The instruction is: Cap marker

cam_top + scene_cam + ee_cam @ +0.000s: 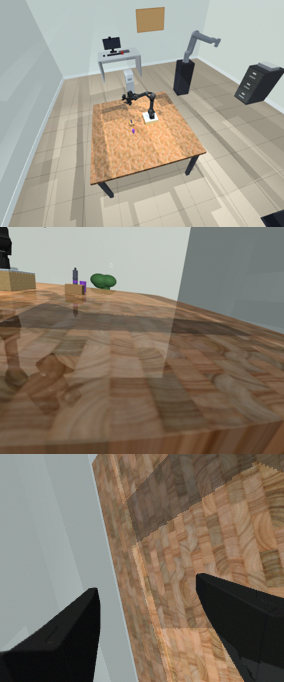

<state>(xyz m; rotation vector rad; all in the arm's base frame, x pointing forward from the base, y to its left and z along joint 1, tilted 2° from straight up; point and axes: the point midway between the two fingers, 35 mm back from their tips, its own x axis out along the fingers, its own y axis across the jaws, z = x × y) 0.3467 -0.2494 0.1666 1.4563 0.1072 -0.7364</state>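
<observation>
Right now my gripper tip is 80 mm past the purple cap, 410 mm to the right of it and 200 mm above it. From my gripper tip the other things lie so: holder block (80 mm behind, 260 mm to the left, 210 mm below).
</observation>
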